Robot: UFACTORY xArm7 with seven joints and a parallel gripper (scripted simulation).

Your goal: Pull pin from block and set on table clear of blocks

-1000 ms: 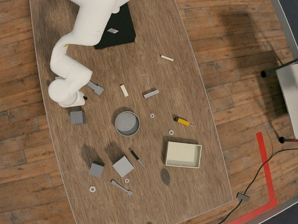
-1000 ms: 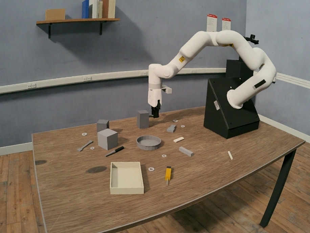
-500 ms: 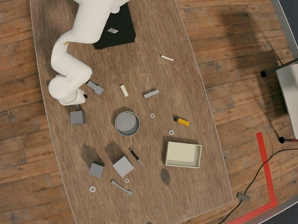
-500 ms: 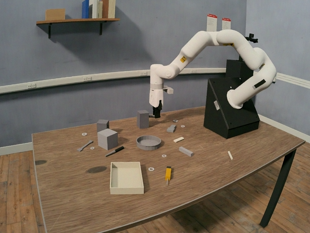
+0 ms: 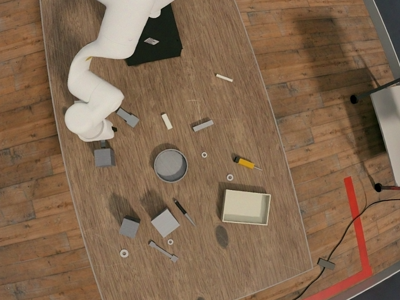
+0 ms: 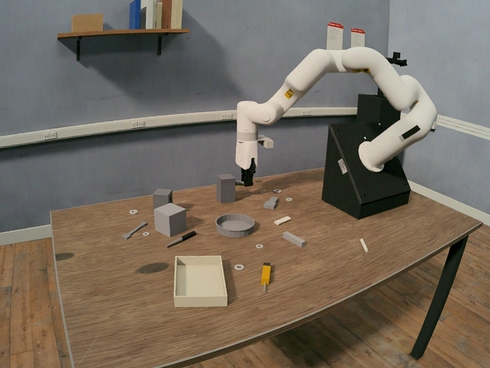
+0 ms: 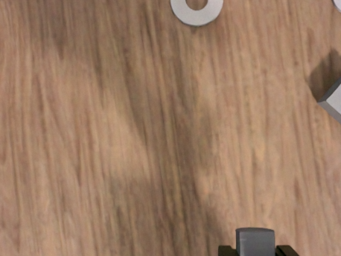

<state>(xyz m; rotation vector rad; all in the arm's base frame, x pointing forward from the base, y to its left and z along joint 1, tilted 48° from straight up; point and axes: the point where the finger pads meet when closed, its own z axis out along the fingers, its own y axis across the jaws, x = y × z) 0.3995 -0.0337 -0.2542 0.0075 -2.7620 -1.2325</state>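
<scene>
Now: the tall grey block 7 cm ahead of my hand and 2 cm below it. The rest, counted from my hand: grey pin (1 cm below, 1 cm ahead); round grey dish (22 cm to the left, 14 cm ahead, 6 cm below); white cylinder (23 cm to the left, 6 cm below, 2 cm behind).
</scene>
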